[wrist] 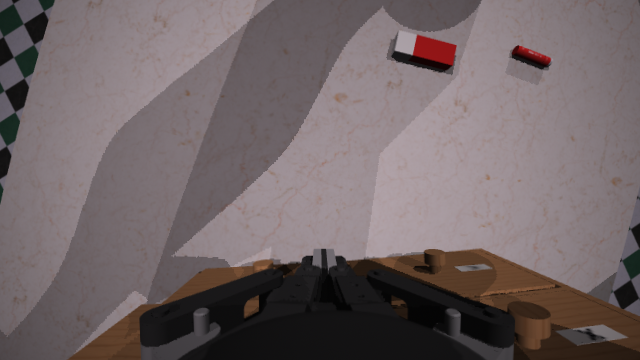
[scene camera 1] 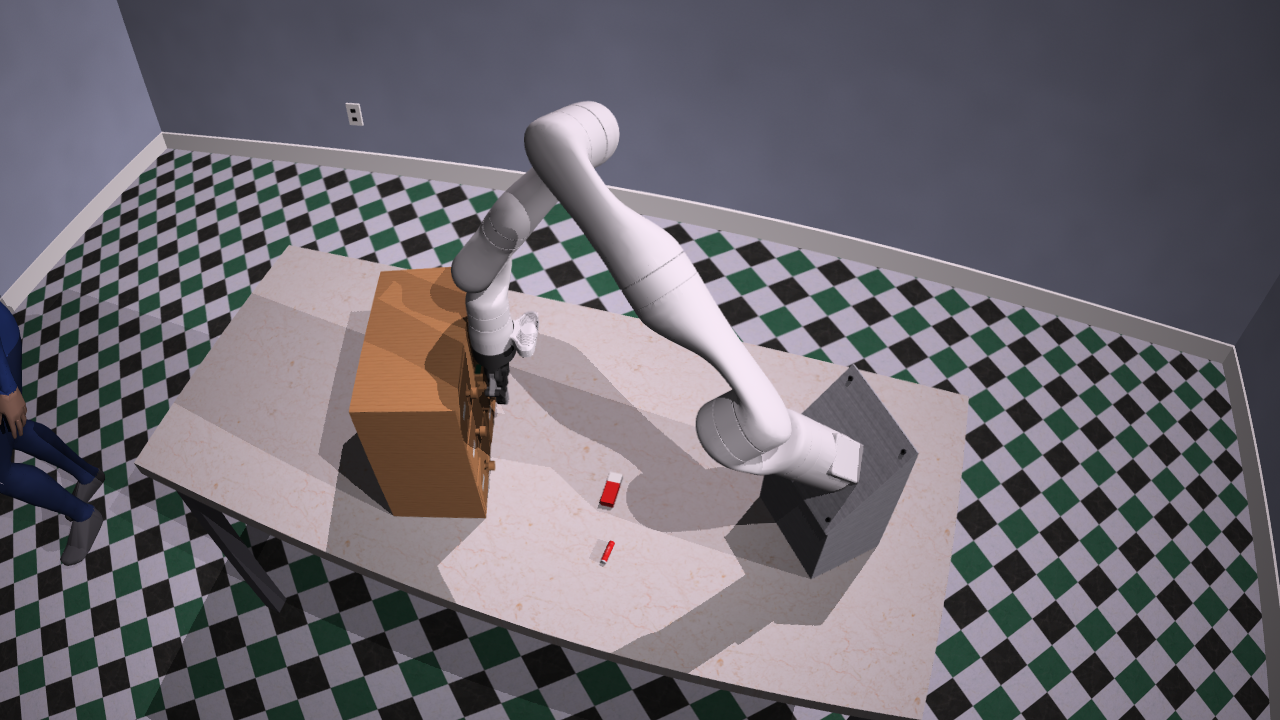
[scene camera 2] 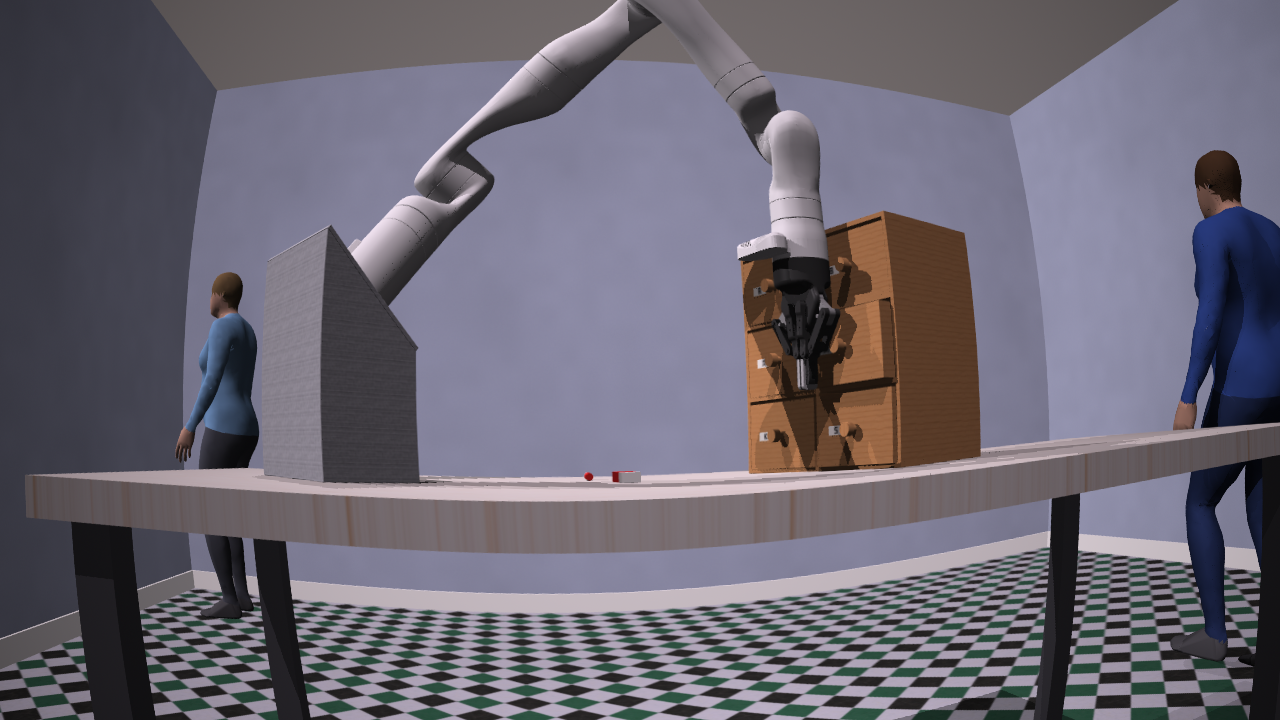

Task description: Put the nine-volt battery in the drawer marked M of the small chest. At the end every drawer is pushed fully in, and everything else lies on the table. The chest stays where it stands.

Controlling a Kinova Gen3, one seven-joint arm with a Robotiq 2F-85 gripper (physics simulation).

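Frame: origin at the arm's base, x ahead, y left, z up, level; metres.
Seen in the pictures: gripper, between the fingertips: [wrist: 323, 262] [scene camera 1: 503, 401] [scene camera 2: 807, 389]; arm's base, origin of its link: [scene camera 1: 835, 463] [scene camera 2: 341, 312].
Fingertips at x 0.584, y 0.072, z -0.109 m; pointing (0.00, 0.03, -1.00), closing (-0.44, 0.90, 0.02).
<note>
Pixels of each thing's top centre, then the offset from my fingertips to it. Level surfaces: height alone.
- wooden chest, centre of its top: [scene camera 2: 852, 244] [scene camera 1: 413, 334] 0.096 m ahead, 0.083 m left, 0.206 m up
- red-and-white block, centre of its top: [scene camera 2: 626, 471] [wrist: 426, 47] [scene camera 1: 611, 487] 0.227 m back, 0.015 m left, 0.091 m down
- small red cylinder, centre of its top: [scene camera 2: 588, 472] [wrist: 536, 54] [scene camera 1: 607, 551] 0.284 m back, 0.132 m left, 0.094 m down
- table, height of its surface: 0.104 m down
The wooden chest [scene camera 1: 420, 465] [scene camera 2: 935, 358] [wrist: 530, 280] stands upright on the table, with two columns of knobbed drawers. Its middle right drawer [scene camera 2: 872, 335] stands slightly proud of the front in scene view 2; the other fronts in sight look about flush. The gripper hides the middle right label, and I cannot read an M. My gripper [scene camera 1: 499, 398] [scene camera 2: 806, 385] [wrist: 323, 262] is shut and empty, pointing down close in front of the chest, near the middle drawers' height. Nothing in these views can be told to be the nine-volt battery.
A red-and-white block [scene camera 1: 610, 490] [scene camera 2: 626, 477] [wrist: 425, 51] and a small red cylinder [scene camera 1: 606, 551] [scene camera 2: 588, 476] [wrist: 531, 56] lie on the table [scene camera 1: 554, 582] between the chest and the grey robot base [scene camera 1: 796, 528] [scene camera 2: 366, 358]. People [scene camera 1: 10, 402] [scene camera 2: 1239, 295] stand beyond the table.
</note>
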